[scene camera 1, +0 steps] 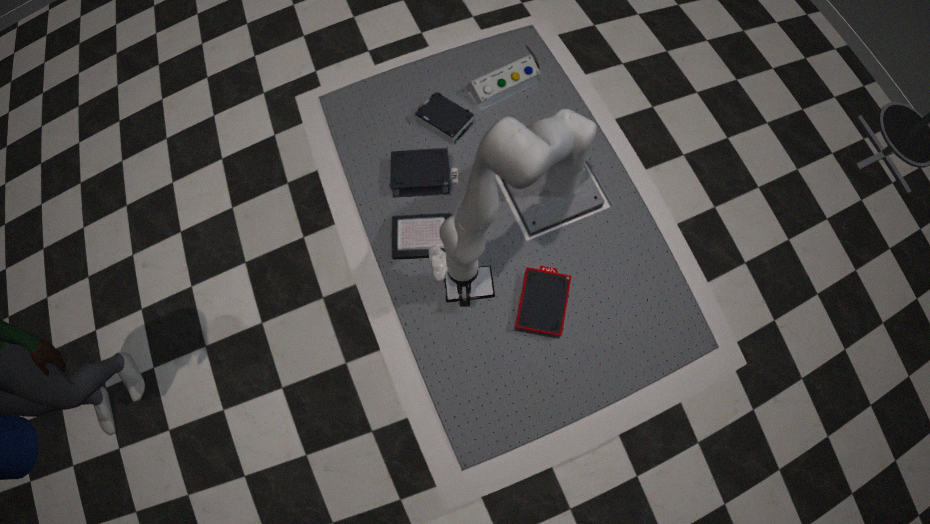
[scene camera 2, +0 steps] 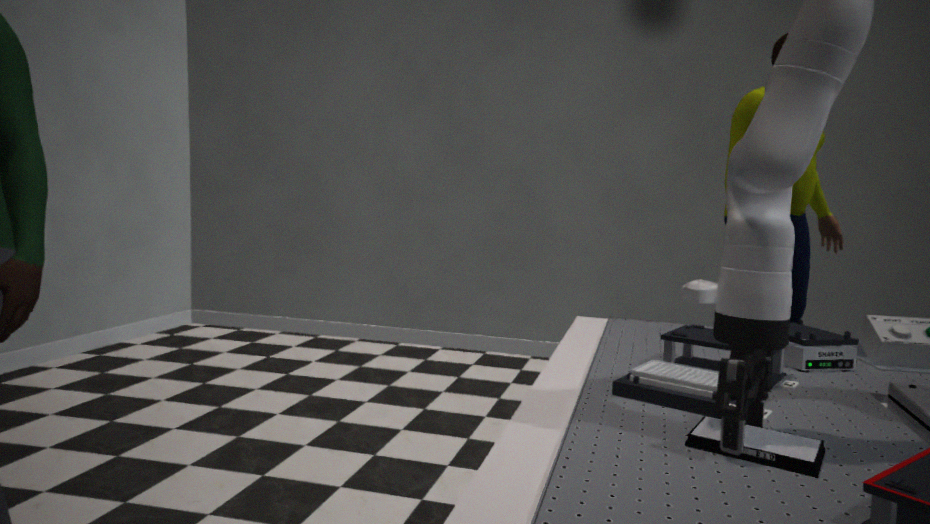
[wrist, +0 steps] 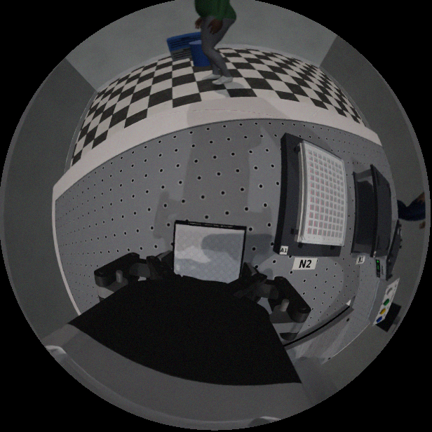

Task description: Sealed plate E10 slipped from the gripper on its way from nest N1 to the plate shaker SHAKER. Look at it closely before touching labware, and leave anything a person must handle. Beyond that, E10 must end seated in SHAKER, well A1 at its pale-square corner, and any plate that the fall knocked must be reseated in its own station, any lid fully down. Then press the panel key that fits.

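Frame: origin at the arm's base, x ahead, y left, z up, level; centimetres.
Seen in the pictures: gripper, fingertip midpoint: (scene camera 2: 742, 441); arm's base, origin of the base link: (scene camera 1: 561, 182).
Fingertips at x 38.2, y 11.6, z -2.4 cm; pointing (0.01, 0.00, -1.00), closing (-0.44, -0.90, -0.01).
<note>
Pixels of each thing's top centre, then the offset from my fingertips to it. "*": a spot on its surface instead.
- Plate E10, middle of its top: (scene camera 2: 755, 437) (scene camera 1: 468, 282) dx -1.2, dy +0.6, dz +0.9 cm
- pale plate with pinkish wells, middle of its top: (scene camera 2: 686, 372) (scene camera 1: 421, 232) dx +3.3, dy -17.4, dz +3.1 cm
- SHAKER, surface spot: (scene camera 2: 823, 354) * dx -21.4, dy -39.9, dz +2.5 cm
- panel, middle of its top: (scene camera 1: 504, 71) dx -42.7, dy -50.3, dz +7.8 cm
- raised dark station N1, middle of its top: (scene camera 2: 724, 334) (scene camera 1: 418, 166) dx -5.0, dy -34.1, dz +5.7 cm
- red-edged dark station, middle of its top: (scene camera 1: 544, 300) dx -15.1, dy +15.1, dz +3.8 cm
Plate E10 (scene camera 1: 482, 286) (scene camera 2: 790, 444) (wrist: 210, 250), with a pale top and black rim, lies flat on the perforated table; its side label faces scene camera 2. My gripper (scene camera 1: 464, 299) (scene camera 2: 745, 432) (wrist: 207, 264) is open and low over it, one finger at each long side, holding nothing. A pale plate with pinkish wells (scene camera 1: 419, 232) (scene camera 2: 676, 377) (wrist: 326, 195) sits on dark nest N2 (scene camera 1: 396, 250) (scene camera 2: 644, 392) (wrist: 286, 200); whether it is fully seated is unclear. SHAKER (scene camera 1: 444, 115) (scene camera 2: 823, 354) shows a dark, bare top. The panel (scene camera 1: 494, 84) (wrist: 386, 302) has white, green, yellow and blue keys.
The raised dark station N1 (scene camera 1: 419, 167) (scene camera 2: 693, 335) (wrist: 383, 210) stands beyond N2. A red-edged dark station (scene camera 1: 543, 302) (scene camera 2: 907, 488) stands beside E10. The arm's base plate (scene camera 1: 566, 214) is behind. A person in green (scene camera 1: 22, 338) (scene camera 2: 19, 162) (wrist: 216, 10) and one in yellow (scene camera 2: 808, 188) stand off the table.
</note>
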